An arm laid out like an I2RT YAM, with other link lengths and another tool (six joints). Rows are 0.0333 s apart.
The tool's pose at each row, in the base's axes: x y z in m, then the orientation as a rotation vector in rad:
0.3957, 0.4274, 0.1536, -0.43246, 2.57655, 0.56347
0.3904, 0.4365, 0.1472, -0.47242, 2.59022, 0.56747
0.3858, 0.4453, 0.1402, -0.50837, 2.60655, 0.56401
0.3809, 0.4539, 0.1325, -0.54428, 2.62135, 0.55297
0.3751, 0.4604, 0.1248, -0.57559, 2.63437, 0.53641
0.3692, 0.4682, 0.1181, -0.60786, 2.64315, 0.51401
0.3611, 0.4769, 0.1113, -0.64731, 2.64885, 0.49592
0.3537, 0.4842, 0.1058, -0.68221, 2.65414, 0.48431
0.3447, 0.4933, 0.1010, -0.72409, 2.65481, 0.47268
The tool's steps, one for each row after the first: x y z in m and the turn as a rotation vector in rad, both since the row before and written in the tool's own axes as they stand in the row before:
0.0058, 0.0080, 0.0074, -0.01020, 0.02441, -0.02126
0.0053, 0.0073, 0.0082, -0.00417, 0.02571, -0.01901
0.0056, 0.0071, 0.0087, 0.00113, 0.02429, -0.02055
0.0065, 0.0058, 0.0076, 0.00576, 0.02140, -0.01886
0.0055, 0.0074, 0.0074, 0.00970, 0.01802, -0.02154
0.0068, 0.0094, 0.0073, 0.00539, 0.01786, -0.02608
0.0058, 0.0084, 0.0059, 0.00152, 0.01635, -0.02207
0.0058, 0.0110, 0.0057, 0.00054, 0.01480, -0.02767

